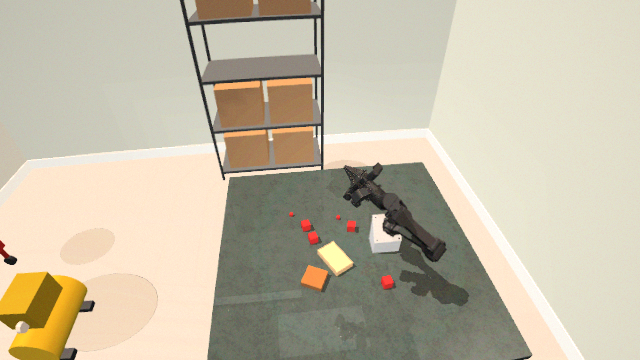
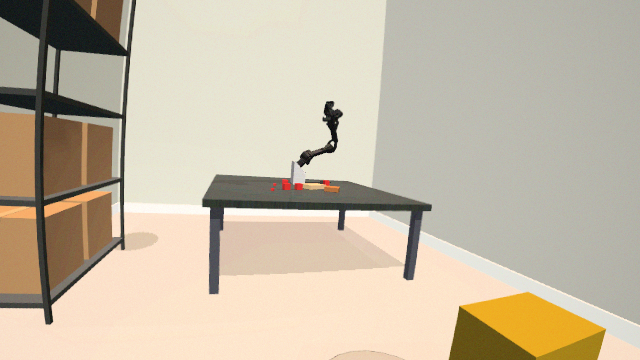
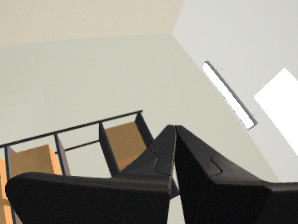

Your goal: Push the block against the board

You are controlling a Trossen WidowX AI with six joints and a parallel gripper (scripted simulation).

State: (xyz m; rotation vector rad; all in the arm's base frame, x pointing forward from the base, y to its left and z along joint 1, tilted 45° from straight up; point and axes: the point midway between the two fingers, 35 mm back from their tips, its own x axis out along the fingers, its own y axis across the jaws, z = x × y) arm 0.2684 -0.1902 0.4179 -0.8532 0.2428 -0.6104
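Now: gripper tip 20 mm short of the tan flat piece, 40 mm to the left of it and 600 mm above it. Also, from my gripper tip: orange square block: 110 mm ahead, 70 mm to the left, 600 mm below.
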